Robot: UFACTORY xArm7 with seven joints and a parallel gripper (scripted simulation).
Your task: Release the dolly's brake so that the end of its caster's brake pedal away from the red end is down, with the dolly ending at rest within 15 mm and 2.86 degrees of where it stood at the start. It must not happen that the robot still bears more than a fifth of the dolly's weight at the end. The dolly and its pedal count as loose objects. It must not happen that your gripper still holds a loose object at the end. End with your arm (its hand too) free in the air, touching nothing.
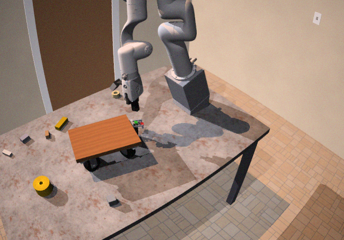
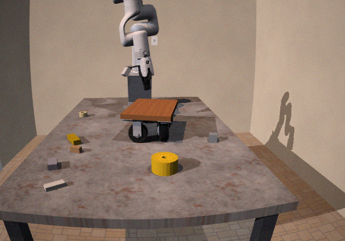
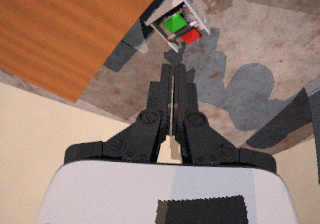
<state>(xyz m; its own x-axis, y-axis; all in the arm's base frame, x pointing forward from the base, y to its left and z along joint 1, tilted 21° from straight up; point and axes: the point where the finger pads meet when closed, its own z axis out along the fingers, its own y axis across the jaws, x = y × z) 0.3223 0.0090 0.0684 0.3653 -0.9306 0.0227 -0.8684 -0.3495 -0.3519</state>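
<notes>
Now: hand 100 mm above the brake pedal, 10 mm to the right of it and 10 mm past it. Round my hand: grey cube 340 mm ahead, 230 mm to the left, 170 mm below; orange block 380 mm ahead, 330 mm to the right, 170 mm below; ring 360 mm to the right, 170 mm below, 130 mm behind.
</notes>
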